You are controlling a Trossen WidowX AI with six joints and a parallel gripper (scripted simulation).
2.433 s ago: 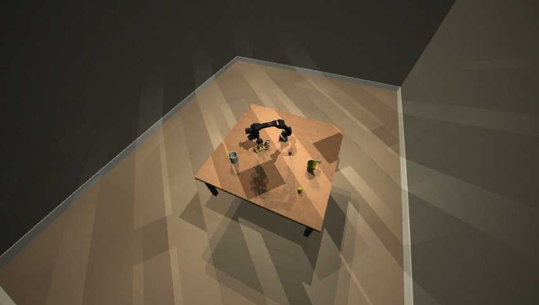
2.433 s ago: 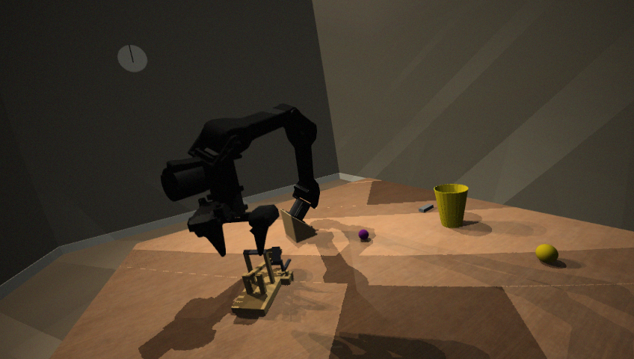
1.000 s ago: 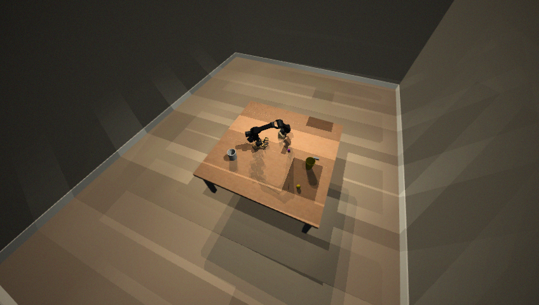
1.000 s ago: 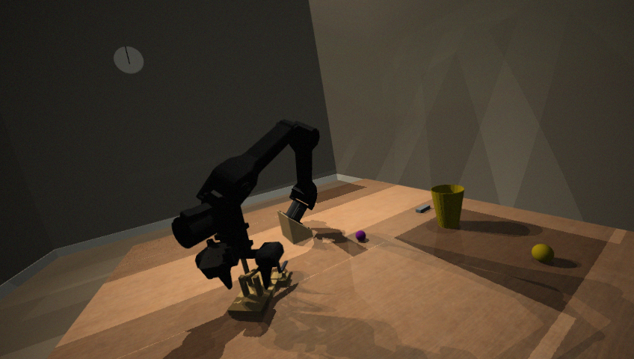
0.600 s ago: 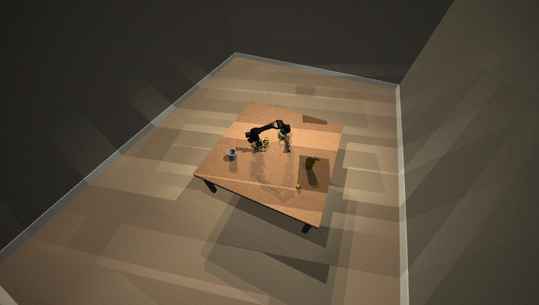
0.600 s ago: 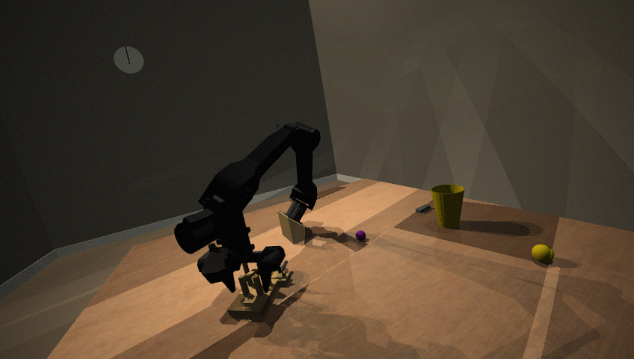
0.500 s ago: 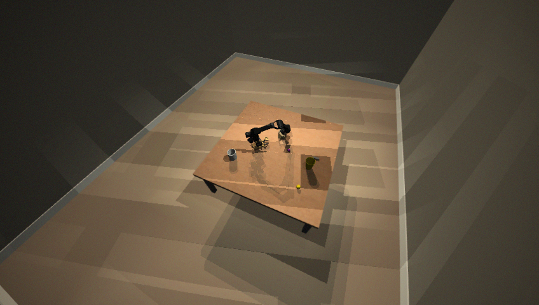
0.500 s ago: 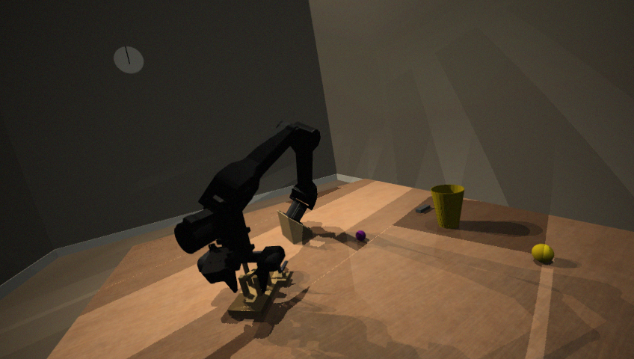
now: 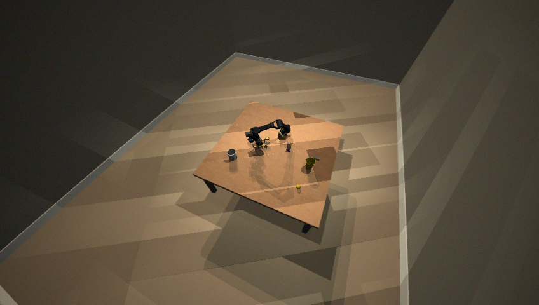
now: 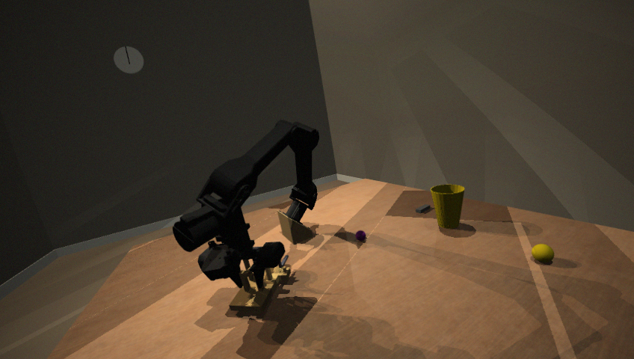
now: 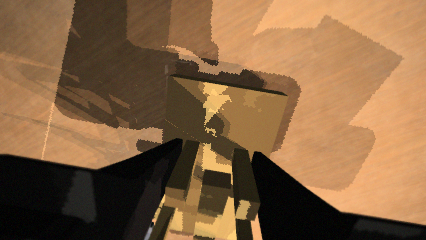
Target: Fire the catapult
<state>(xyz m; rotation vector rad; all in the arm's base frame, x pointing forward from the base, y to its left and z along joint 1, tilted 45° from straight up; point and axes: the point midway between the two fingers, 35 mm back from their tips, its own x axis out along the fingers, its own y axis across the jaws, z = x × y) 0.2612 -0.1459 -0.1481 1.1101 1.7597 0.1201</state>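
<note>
The purple ball lies 35 cm to the left of my gripper tip, 6 cm behind it and 2 cm below it. Also, from my gripper tip: yellow cup: 61 cm to the left, 7 cm ahead, 1 cm below; wooden catapult: 6 cm to the left, 5 cm behind, 2 cm above; white mug: 24 cm ahead, 18 cm to the right, 1 cm below.
</note>
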